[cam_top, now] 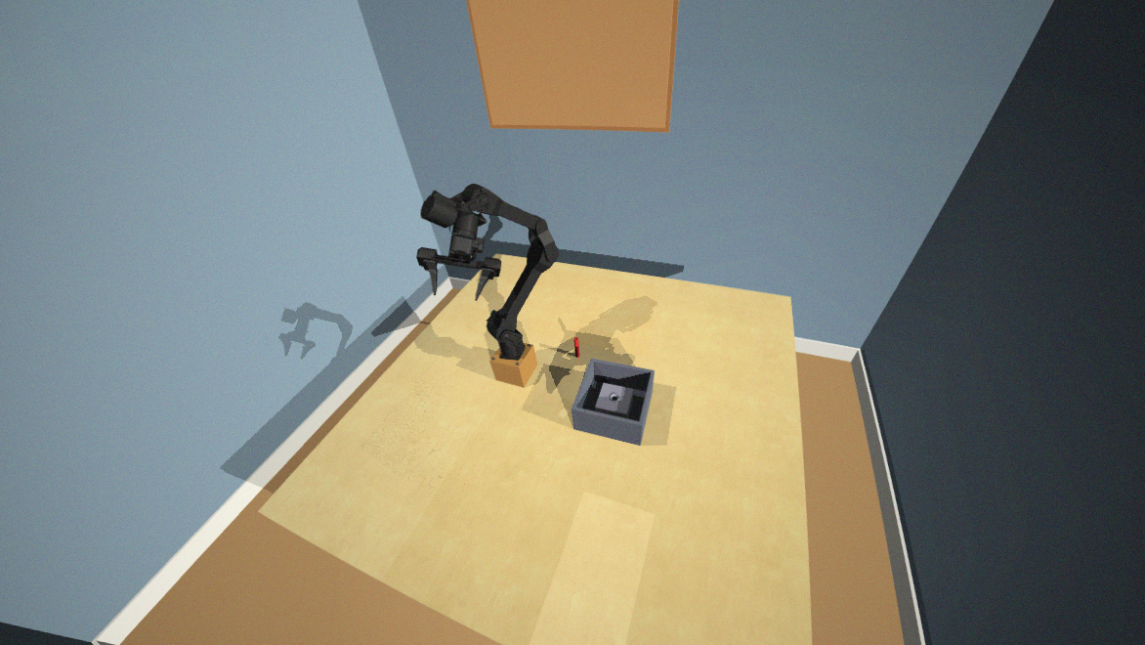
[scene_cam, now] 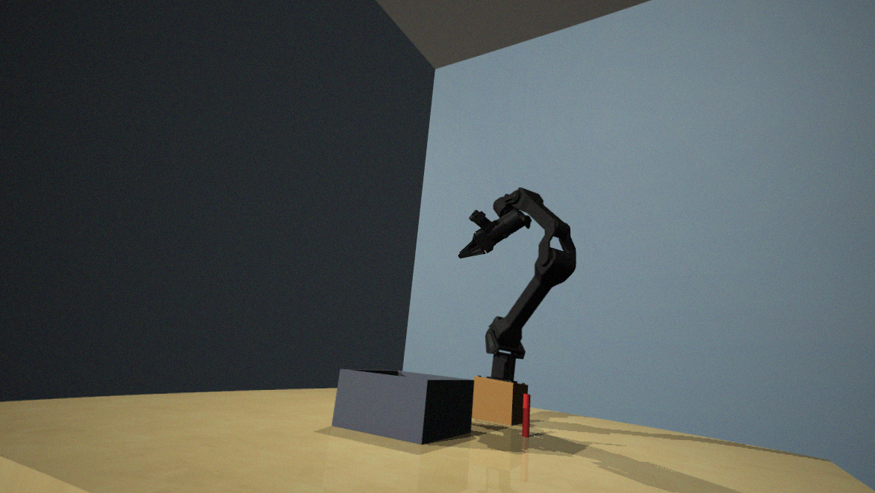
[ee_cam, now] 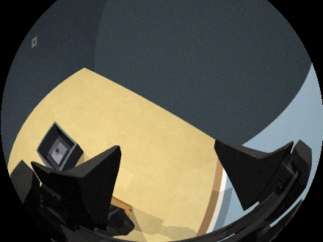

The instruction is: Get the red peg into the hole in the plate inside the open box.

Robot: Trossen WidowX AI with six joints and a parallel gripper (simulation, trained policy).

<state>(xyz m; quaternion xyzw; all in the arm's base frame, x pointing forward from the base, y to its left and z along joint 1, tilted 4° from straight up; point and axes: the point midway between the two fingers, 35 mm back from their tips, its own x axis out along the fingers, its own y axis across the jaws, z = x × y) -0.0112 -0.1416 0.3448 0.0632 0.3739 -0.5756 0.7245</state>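
My gripper tip is now 38 cm above the red peg, 25 cm to the right of it and 20 cm short of it. The rest, counted from my gripper tip: light grey plate (38 cm below, 36 cm ahead, 6 cm to the left); then grey box (40 cm below, 36 cm ahead, 6 cm to the left).
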